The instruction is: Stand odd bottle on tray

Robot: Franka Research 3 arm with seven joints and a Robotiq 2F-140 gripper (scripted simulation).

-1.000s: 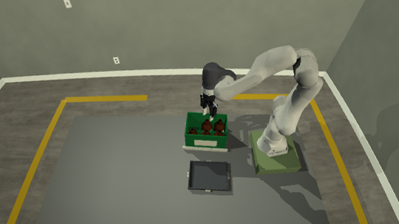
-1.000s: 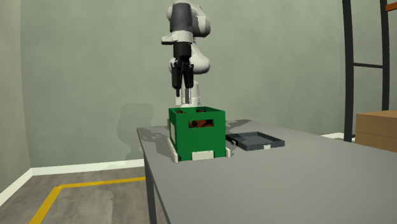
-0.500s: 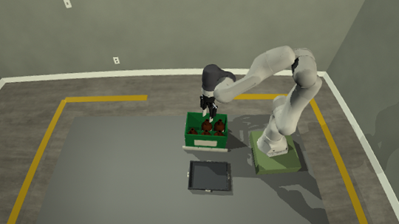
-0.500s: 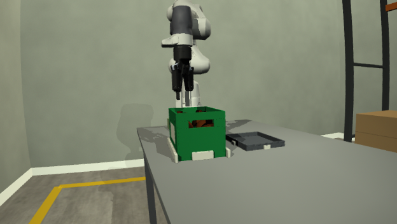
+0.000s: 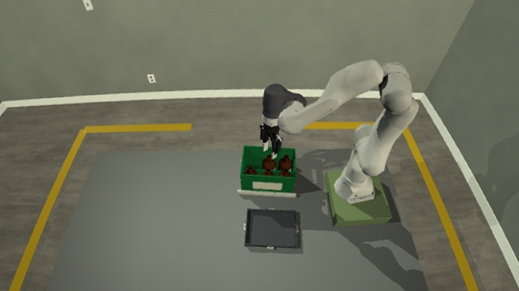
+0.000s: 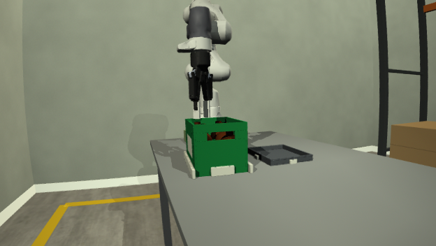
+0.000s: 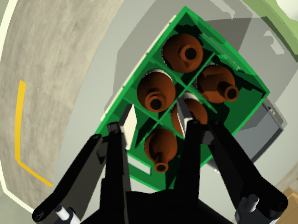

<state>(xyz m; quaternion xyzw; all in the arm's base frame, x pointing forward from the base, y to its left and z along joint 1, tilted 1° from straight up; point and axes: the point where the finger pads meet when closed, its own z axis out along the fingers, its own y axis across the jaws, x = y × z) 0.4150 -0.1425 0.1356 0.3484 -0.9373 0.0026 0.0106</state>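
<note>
Right now the green crate is 4 cm to the left of my hand and 13 cm below it. Also, from my hand: dark grey tray: 1 cm behind, 33 cm to the left, 20 cm below.
</note>
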